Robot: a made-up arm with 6 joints. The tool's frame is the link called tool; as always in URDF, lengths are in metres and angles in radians. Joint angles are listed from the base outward.
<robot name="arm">
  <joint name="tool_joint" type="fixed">
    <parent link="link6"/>
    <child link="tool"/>
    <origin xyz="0 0 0" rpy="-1.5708 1.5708 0"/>
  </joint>
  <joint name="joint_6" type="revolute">
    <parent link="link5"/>
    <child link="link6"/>
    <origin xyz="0 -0.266 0" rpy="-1.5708 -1.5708 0"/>
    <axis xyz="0 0 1"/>
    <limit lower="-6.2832" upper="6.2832"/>
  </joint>
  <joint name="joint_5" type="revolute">
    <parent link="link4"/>
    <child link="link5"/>
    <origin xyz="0 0 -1.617" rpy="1.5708 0 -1.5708"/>
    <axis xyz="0 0 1"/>
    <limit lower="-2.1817" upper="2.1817"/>
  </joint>
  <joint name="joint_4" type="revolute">
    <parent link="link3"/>
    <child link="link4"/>
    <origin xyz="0.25 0 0" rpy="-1.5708 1.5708 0"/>
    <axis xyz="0 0 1"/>
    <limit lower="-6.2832" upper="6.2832"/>
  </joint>
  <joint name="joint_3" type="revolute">
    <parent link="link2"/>
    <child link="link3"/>
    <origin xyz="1.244 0 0" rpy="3.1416 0 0"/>
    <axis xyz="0 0 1"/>
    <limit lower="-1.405" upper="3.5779"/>
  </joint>
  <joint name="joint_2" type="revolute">
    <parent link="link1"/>
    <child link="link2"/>
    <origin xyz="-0.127 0 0" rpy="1.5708 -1.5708 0"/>
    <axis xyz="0 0 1"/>
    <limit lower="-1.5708" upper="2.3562"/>
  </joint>
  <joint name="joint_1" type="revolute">
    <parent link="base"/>
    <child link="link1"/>
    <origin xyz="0 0 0.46" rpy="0 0 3.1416"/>
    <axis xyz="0 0 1"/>
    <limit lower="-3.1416" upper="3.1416"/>
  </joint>
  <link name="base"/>
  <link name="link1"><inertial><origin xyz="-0.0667 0.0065 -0.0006"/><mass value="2.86"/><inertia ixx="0.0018" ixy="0" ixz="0" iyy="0.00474" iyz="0" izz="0.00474"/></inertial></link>
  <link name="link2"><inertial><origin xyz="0.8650 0.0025 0.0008"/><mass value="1.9"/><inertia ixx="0.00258" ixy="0" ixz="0" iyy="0.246" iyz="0" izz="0.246"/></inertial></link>
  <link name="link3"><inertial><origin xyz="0.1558 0.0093 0.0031"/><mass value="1.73"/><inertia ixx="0.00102" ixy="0" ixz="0" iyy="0.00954" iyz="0" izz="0.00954"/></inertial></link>
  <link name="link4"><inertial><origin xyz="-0.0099 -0.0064 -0.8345"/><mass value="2.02"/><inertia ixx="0.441" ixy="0" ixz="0" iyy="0.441" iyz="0" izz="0.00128"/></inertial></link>
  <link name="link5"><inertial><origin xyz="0.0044 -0.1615 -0.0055"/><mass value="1.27"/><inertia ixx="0.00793" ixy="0" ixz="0" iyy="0.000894" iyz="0" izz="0.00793"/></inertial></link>
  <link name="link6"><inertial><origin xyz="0.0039 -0.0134 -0.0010"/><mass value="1.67"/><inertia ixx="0.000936" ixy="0" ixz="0" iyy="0.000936" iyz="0" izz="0.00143"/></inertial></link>
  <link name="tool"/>
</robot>
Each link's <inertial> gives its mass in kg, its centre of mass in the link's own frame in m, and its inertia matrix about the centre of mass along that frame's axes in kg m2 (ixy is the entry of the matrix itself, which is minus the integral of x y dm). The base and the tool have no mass. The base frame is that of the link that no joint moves.
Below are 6 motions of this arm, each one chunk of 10 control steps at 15 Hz.
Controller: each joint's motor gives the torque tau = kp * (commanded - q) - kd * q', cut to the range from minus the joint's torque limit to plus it. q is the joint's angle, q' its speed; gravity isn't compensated. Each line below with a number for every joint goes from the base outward.
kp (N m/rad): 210 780 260 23 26 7.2
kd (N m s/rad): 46 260 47 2.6 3.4 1.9
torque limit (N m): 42 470 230 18 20 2.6
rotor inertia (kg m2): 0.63 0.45 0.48 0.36 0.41 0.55
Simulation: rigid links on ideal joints. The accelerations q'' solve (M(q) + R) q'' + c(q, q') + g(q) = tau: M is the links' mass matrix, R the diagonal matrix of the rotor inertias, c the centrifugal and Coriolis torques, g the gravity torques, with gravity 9.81 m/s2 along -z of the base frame. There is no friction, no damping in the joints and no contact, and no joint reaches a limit. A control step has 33 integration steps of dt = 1/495 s. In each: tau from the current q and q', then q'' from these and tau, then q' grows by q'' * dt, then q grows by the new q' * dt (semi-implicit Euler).
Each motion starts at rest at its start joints. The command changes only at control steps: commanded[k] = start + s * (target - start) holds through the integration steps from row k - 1 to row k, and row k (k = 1, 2, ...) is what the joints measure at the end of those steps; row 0 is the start. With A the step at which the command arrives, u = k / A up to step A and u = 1 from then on. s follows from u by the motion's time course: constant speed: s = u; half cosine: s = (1 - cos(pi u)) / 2; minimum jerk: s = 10 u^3 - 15 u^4 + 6 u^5; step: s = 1 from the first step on.
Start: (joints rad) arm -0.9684 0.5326 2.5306 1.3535 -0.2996 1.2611
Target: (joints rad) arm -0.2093 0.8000 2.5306 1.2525 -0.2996 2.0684
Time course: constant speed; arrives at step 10
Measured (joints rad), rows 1 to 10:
1: -0.9579 0.5408 2.5471 1.3523 -0.3001 1.2634
2: -0.9308 0.5538 2.5772 1.3506 -0.3040 1.2714
3: -0.8895 0.5673 2.6113 1.3498 -0.3091 1.2877
4: -0.8375 0.5809 2.6456 1.3503 -0.3135 1.3140
5: -0.7780 0.5951 2.6782 1.3517 -0.3162 1.3509
6: -0.7130 0.6103 2.7074 1.3530 -0.3175 1.3985
7: -0.6443 0.6268 2.7323 1.3531 -0.3183 1.4563
8: -0.5731 0.6450 2.7522 1.3512 -0.3199 1.5231
9: -0.5000 0.6649 2.7667 1.3466 -0.3231 1.5977
10: -0.4259 0.6866 2.7757 1.3394 -0.3287 1.6787

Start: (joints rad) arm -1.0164 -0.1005 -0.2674 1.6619 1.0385 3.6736
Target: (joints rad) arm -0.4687 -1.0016 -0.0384 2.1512 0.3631 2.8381
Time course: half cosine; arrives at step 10
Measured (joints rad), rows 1 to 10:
1: -1.0157 -0.1021 -0.2805 1.6654 1.0337 3.6731
2: -1.0122 -0.1077 -0.3123 1.6893 1.0137 3.6706
3: -1.0023 -0.1220 -0.3562 1.7489 0.9665 3.6631
4: -0.9819 -0.1495 -0.4061 1.8495 0.8877 3.6471
5: -0.9480 -0.1931 -0.4559 1.9851 0.7859 3.6193
6: -0.8996 -0.2528 -0.4997 2.1371 0.6803 3.5771
7: -0.8388 -0.3260 -0.5305 2.2785 0.5924 3.5193
8: -0.7690 -0.4081 -0.5418 2.3835 0.5353 3.4463
9: -0.6947 -0.4927 -0.5302 2.4366 0.5100 3.3607
10: -0.6213 -0.5732 -0.4963 2.4352 0.5091 3.2669

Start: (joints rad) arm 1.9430 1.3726 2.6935 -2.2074 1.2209 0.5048
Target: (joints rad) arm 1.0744 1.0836 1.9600 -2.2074 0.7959 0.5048
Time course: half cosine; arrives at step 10
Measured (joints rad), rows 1 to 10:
1: 1.9425 1.3815 2.7009 -2.2065 1.2306 0.5050
2: 1.9394 1.3926 2.7013 -2.2049 1.2647 0.5059
3: 1.9300 1.3974 2.6815 -2.2054 1.3092 0.5076
4: 1.9111 1.3942 2.6368 -2.2105 1.3442 0.5101
5: 1.8824 1.3832 2.5662 -2.2210 1.3535 0.5131
6: 1.8455 1.3658 2.4721 -2.2368 1.3274 0.5164
7: 1.8023 1.3446 2.3601 -2.2588 1.2632 0.5197
8: 1.7545 1.3230 2.2386 -2.2875 1.1669 0.5227
9: 1.7036 1.3048 2.1176 -2.3221 1.0528 0.5251
10: 1.6506 1.2932 2.0074 -2.3595 0.9423 0.5272

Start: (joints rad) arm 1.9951 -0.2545 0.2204 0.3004 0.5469 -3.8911
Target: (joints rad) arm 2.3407 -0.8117 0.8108 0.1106 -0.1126 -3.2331
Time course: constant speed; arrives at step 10
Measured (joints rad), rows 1 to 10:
1: 1.9979 -0.2612 0.2073 0.2974 0.5345 -3.8893
2: 2.0067 -0.2729 0.1860 0.2908 0.4908 -3.8829
3: 2.0222 -0.2872 0.1678 0.2807 0.4081 -3.8698
4: 2.0438 -0.3047 0.1575 0.2673 0.2910 -3.8489
5: 2.0707 -0.3261 0.1573 0.2501 0.1512 -3.8194
6: 2.1018 -0.3517 0.1680 0.2286 0.0036 -3.7814
7: 2.1364 -0.3820 0.1902 0.2025 -0.1377 -3.7349
8: 2.1738 -0.4171 0.2241 0.1726 -0.2621 -3.6808
9: 2.2135 -0.4566 0.2701 0.1398 -0.3630 -3.6196
10: 2.2541 -0.5005 0.3285 0.1053 -0.4380 -3.5523

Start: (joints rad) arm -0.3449 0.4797 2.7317 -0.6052 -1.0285 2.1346
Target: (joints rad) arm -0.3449 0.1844 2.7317 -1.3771 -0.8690 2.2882
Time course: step
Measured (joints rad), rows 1 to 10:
1: -0.3430 0.4594 2.7175 -0.6766 -1.0503 2.1375
2: -0.3425 0.4267 2.7075 -0.8439 -1.0741 2.1459
3: -0.3462 0.3934 2.7142 -1.0497 -1.0812 2.1587
4: -0.3525 0.3603 2.7372 -1.2500 -1.0702 2.1749
5: -0.3581 0.3268 2.7736 -1.4176 -1.0444 2.1935
6: -0.3609 0.2930 2.8194 -1.5420 -1.0092 2.2136
7: -0.3604 0.2598 2.8699 -1.6246 -0.9715 2.2342
8: -0.3573 0.2282 2.9208 -1.6730 -0.9376 2.2546
9: -0.3525 0.1993 2.9685 -1.6970 -0.9117 2.2741
10: -0.3471 0.1739 3.0102 -1.7058 -0.8957 2.2922

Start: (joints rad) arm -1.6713 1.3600 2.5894 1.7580 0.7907 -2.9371
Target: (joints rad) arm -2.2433 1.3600 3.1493 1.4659 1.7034 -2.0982
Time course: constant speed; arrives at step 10
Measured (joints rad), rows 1 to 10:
1: -1.6735 1.3716 2.6030 1.7575 0.8083 -2.9348
2: -1.6810 1.3907 2.6245 1.7561 0.8710 -2.9265
3: -1.6949 1.4103 2.6478 1.7547 0.9760 -2.9096
4: -1.7157 1.4290 2.6738 1.7534 1.1096 -2.8823
5: -1.7434 1.4462 2.7044 1.7519 1.2563 -2.8439
6: -1.7784 1.4615 2.7405 1.7489 1.4026 -2.7945
7: -1.8215 1.4744 2.7830 1.7421 1.5384 -2.7345
8: -1.8733 1.4847 2.8315 1.7291 1.6580 -2.6650
9: -1.9343 1.4920 2.8858 1.7080 1.7601 -2.5873
10: -2.0040 1.4964 2.9451 1.6780 1.8471 -2.5029

